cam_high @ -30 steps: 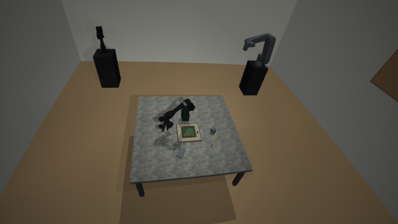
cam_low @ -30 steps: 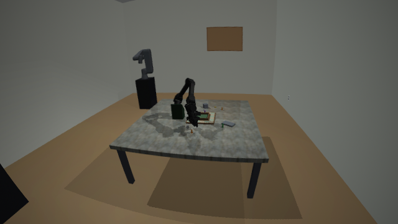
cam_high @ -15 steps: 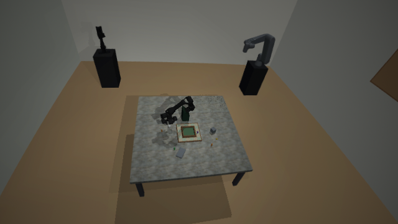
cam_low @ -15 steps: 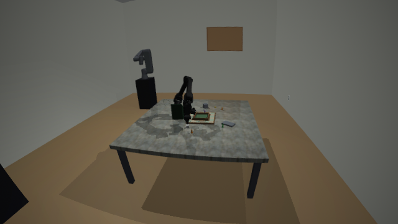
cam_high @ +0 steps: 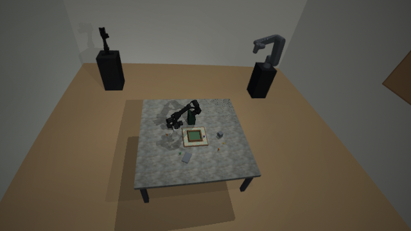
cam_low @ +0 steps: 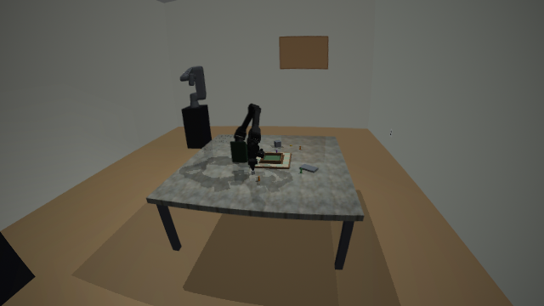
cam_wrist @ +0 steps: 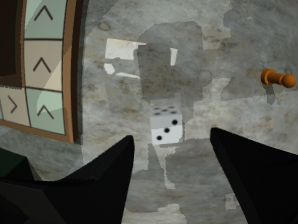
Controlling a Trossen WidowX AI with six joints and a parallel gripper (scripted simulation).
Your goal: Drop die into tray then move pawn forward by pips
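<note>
The white die is 3 cm below my gripper tip. Also, from my gripper tip: green pawn 33 cm ahead, 4 cm to the left, 2 cm below; grey block 55 cm to the left, 11 cm ahead, 1 cm below; flat grey plate 39 cm ahead, 11 cm to the left, 3 cm below.
</note>
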